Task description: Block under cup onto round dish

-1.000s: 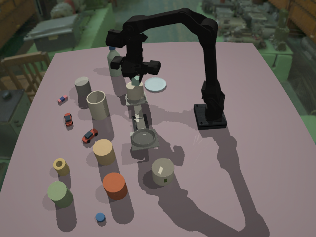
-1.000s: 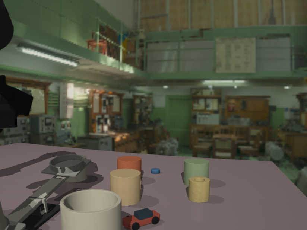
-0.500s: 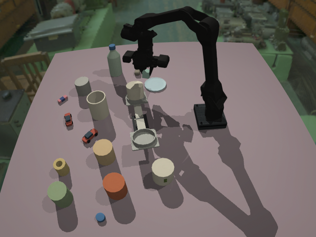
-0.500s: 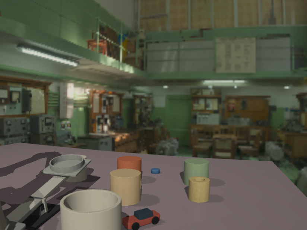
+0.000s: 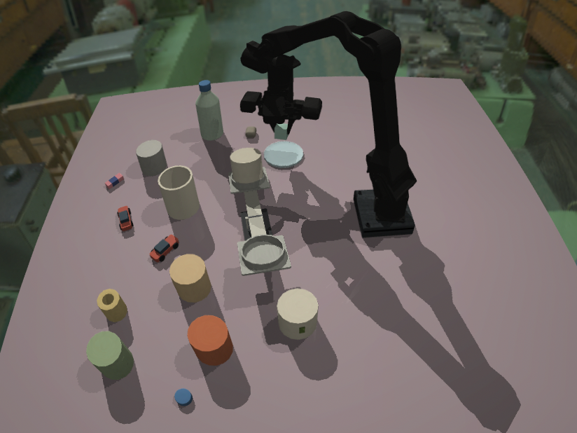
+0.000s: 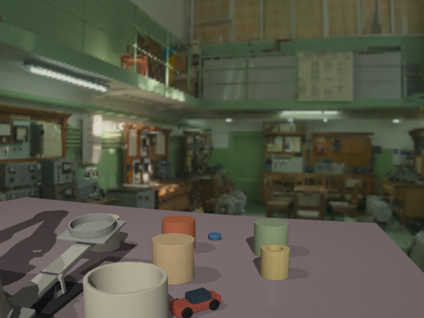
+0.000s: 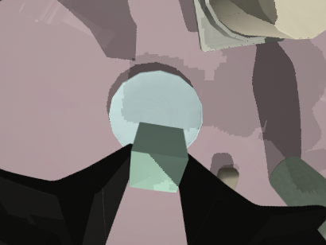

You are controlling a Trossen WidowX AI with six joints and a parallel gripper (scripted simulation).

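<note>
Now: the pale blue round dish 70 mm below my gripper tip. From my gripper tip the other things lie so: pale green block right at my gripper tip; bottle 210 mm ahead, 80 mm to the right, 40 mm above; cream cup 70 mm ahead, 100 mm to the left, 10 mm below.
</note>
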